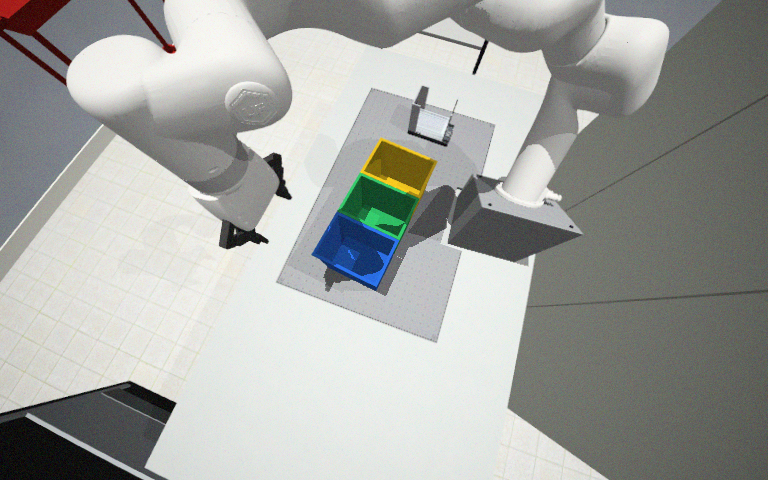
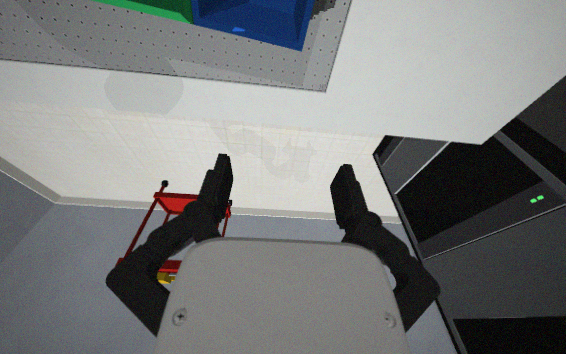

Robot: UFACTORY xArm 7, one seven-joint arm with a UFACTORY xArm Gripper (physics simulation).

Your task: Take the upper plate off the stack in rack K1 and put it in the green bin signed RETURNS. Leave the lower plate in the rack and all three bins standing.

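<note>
Rack K1 stands at the far end of the grey perforated board. A pale plate stack lies between its uprights; the two plates cannot be told apart. The green bin stands upright between the yellow bin and the blue bin, both also upright. The RETURNS sign is not readable. The green bin shows no plate inside. My gripper is open and empty, off the left side of the board, away from the rack and to the left of the bins.
The grey box-shaped robot base stands on the white table, right of the bins. A dark cabinet stands at the table's near left corner. A red cart stands on the floor. My arm passes over the far end.
</note>
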